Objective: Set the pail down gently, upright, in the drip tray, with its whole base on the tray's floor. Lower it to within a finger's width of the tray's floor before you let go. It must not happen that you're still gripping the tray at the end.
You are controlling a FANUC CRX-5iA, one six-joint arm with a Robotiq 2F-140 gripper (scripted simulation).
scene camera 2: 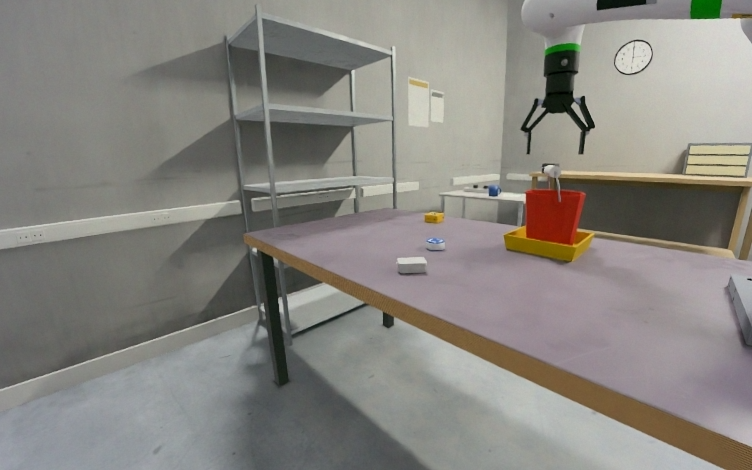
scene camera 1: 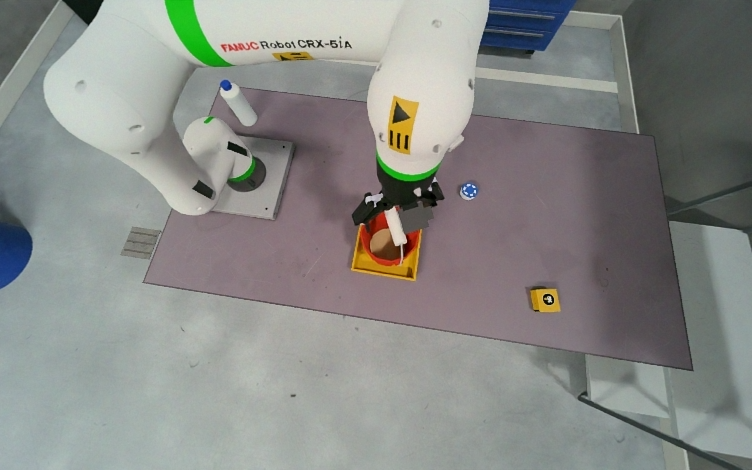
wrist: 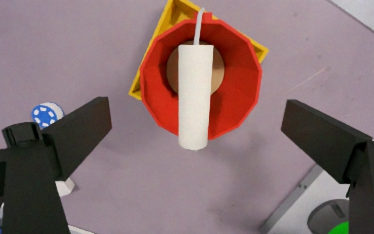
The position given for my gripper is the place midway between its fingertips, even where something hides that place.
Note:
I see my gripper (scene camera 2: 553, 154), a yellow drip tray (scene camera 2: 516, 240), a red pail (scene camera 2: 553, 217) and a white bottle (scene camera 1: 232, 94).
The yellow drip tray shows as well in scene camera 1 (scene camera 1: 362, 262). The red pail also shows in scene camera 1 (scene camera 1: 385, 243). My gripper is seen too in scene camera 1 (scene camera 1: 396, 218) and in the wrist view (wrist: 197, 114). Scene camera 2 does not show the white bottle: it is out of frame. The wrist view does not show the white bottle: it is out of frame.

